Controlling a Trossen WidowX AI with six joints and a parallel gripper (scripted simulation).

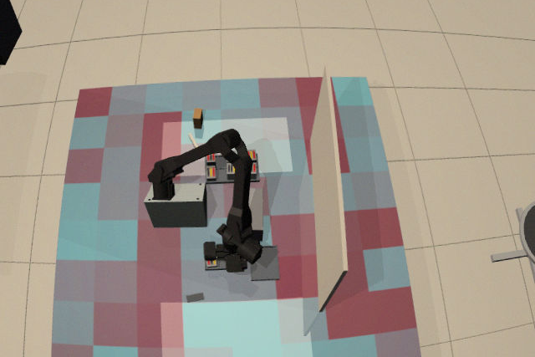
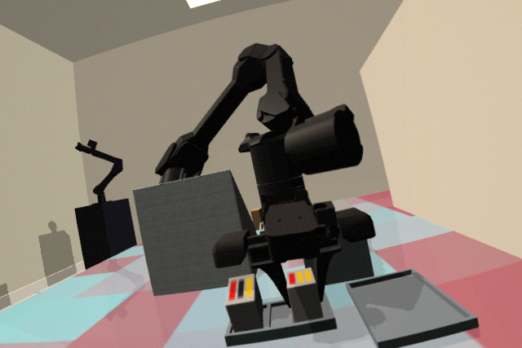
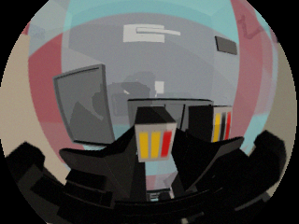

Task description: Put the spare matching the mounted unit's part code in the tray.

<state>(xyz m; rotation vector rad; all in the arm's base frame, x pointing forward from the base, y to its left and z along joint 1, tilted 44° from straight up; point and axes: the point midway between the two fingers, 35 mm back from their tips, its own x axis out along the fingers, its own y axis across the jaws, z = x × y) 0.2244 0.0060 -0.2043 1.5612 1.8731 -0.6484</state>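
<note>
The tray lies 110 mm ahead of my gripper tip and 10 mm below it. From my gripper tip the other things lie so: upright board: 290 mm ahead, 180 mm to the left, 210 mm above.
</note>
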